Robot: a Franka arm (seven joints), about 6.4 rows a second.
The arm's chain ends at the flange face. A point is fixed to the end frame.
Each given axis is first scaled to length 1.
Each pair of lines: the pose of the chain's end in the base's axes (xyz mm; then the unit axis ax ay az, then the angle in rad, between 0 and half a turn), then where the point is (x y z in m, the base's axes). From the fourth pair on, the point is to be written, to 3 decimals.
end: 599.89 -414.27 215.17 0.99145 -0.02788 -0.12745 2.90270
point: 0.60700 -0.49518 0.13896
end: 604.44 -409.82 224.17 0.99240 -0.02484 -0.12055 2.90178
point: 0.61316 -0.49069 0.14809
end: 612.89 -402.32 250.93 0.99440 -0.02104 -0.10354 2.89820
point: 0.62506 -0.48329 0.17544
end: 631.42 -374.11 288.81 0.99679 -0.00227 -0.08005 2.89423
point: 0.650 -0.454 0.214
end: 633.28 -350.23 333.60 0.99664 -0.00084 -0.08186 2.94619
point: 0.652 -0.427 0.255
